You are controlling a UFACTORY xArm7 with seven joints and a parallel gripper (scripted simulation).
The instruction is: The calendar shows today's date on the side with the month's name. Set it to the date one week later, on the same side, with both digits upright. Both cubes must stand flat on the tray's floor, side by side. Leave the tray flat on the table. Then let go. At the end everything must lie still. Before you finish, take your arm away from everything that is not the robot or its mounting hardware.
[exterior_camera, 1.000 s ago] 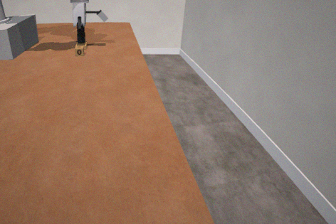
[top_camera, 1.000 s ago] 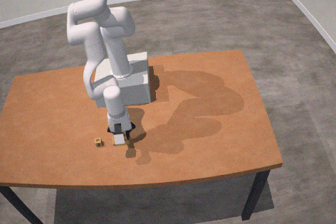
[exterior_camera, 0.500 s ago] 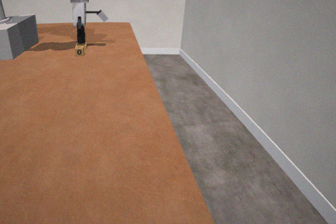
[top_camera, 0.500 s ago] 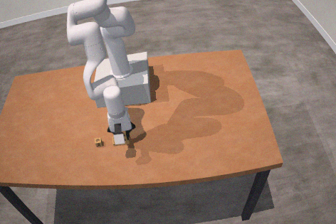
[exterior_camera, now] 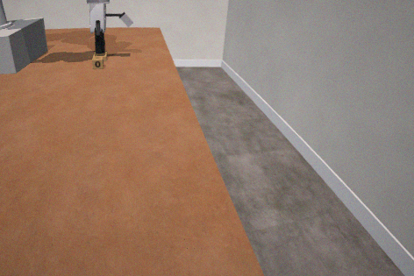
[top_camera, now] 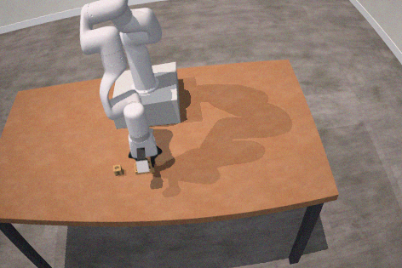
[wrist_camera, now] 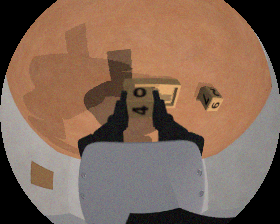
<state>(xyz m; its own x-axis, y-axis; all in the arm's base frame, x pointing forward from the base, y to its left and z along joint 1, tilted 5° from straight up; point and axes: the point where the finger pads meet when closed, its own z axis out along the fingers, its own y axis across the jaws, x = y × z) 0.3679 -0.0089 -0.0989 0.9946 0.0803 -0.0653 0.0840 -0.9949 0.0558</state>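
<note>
The wooden tray is 2 cm to the right of my hand and 3 cm below it.
</note>
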